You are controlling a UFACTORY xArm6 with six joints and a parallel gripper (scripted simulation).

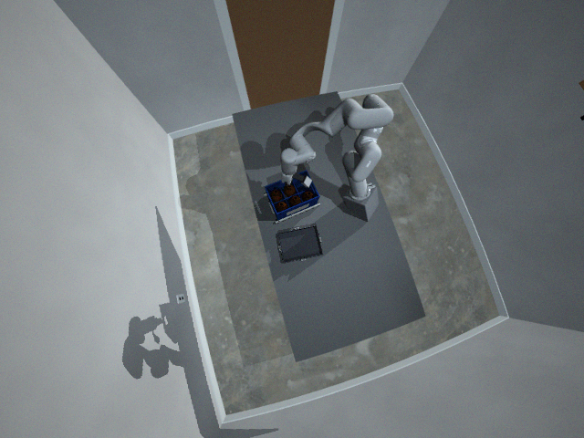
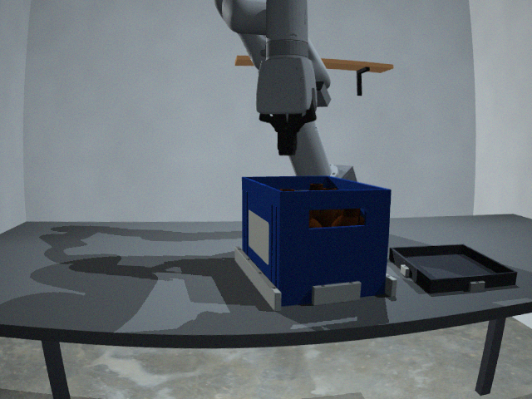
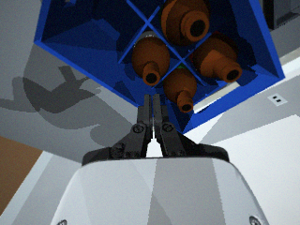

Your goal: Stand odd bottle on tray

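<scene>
The blue crate lies 16 cm below my hand, 4 cm to the left of it and 1 cm behind it. The rest, counted from my hand: bottle: 16 cm below; dark tray: 33 cm to the left, 23 cm below, 1 cm ahead.
</scene>
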